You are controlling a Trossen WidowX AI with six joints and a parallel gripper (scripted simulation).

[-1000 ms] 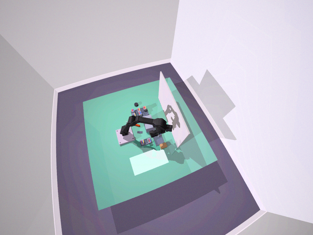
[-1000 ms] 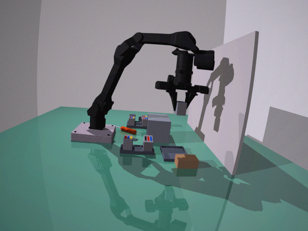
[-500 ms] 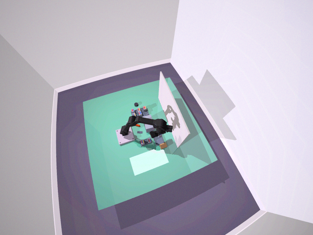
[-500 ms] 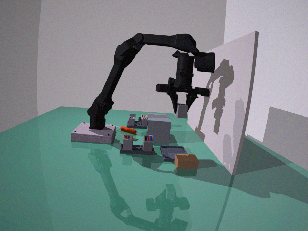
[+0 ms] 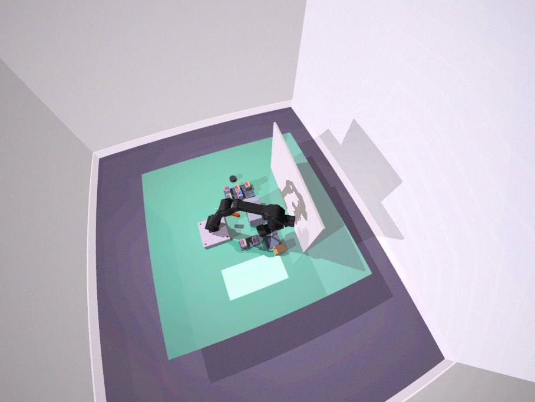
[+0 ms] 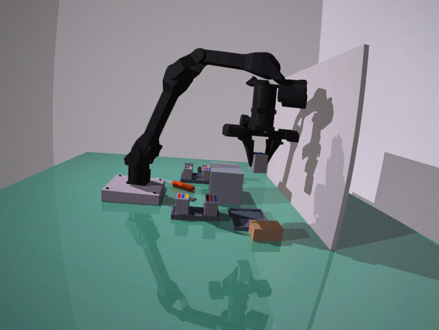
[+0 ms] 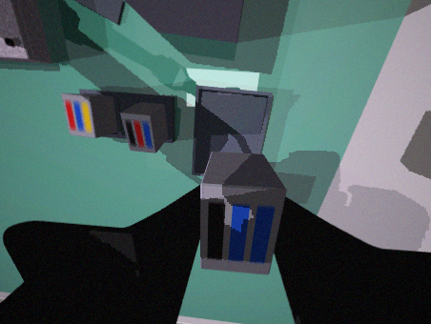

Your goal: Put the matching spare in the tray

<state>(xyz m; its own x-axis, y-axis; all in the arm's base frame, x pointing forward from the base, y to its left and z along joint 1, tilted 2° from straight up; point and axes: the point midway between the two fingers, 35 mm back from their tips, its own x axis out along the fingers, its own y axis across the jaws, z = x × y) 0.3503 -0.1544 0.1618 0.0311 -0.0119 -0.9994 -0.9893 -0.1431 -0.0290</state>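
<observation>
Now: gripper tip 3 cm short of the brown box, 9 cm to the left of it and 13 cm above it. Also, from my gripper tip: white panel: 16 cm ahead, 20 cm to the left, 8 cm above; spare: 2 cm above.
</observation>
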